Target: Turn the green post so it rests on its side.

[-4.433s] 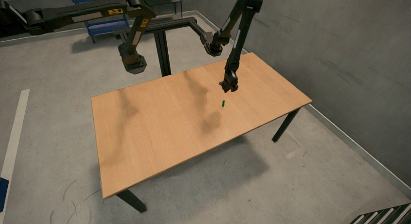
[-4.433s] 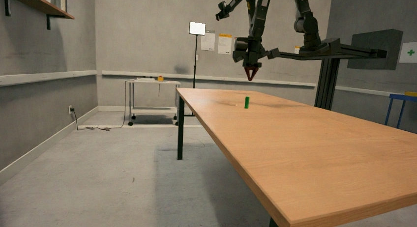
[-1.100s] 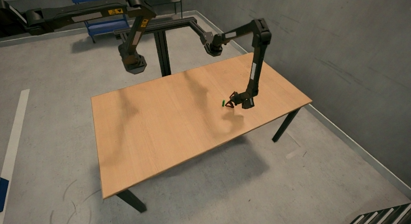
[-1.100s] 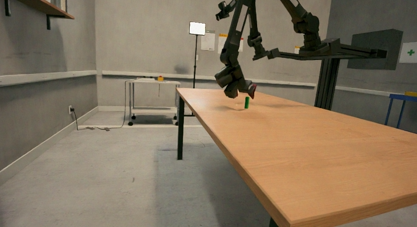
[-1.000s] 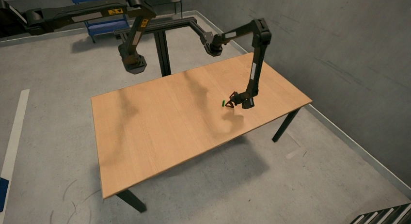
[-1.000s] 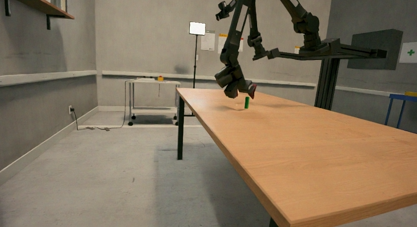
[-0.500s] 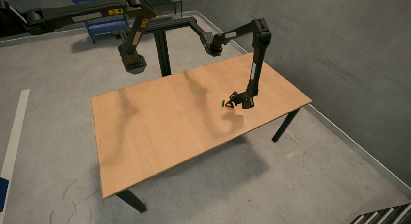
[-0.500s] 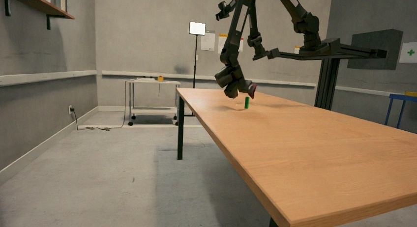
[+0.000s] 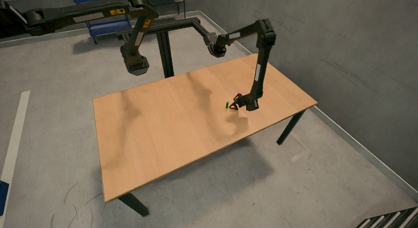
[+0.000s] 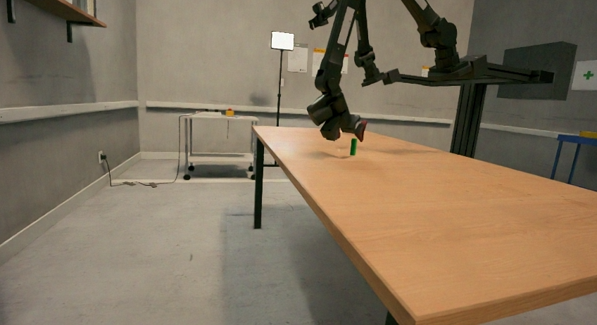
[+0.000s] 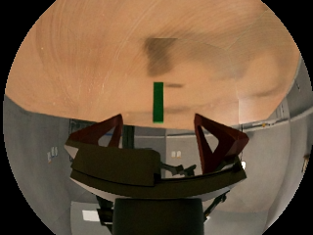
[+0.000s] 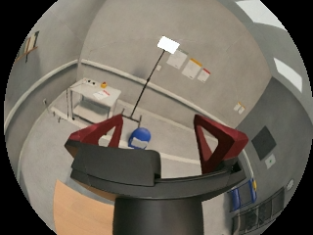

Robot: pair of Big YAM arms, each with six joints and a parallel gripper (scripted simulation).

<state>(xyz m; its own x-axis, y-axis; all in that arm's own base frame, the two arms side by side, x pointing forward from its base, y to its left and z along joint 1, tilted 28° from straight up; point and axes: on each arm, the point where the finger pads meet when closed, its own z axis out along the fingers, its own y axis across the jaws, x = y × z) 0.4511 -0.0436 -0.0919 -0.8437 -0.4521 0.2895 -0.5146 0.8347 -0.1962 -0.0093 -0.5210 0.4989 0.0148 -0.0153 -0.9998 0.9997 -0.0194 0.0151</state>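
Now: the green post 30 mm behind my left hand, 20 mm to the right of it and 40 mm below it.
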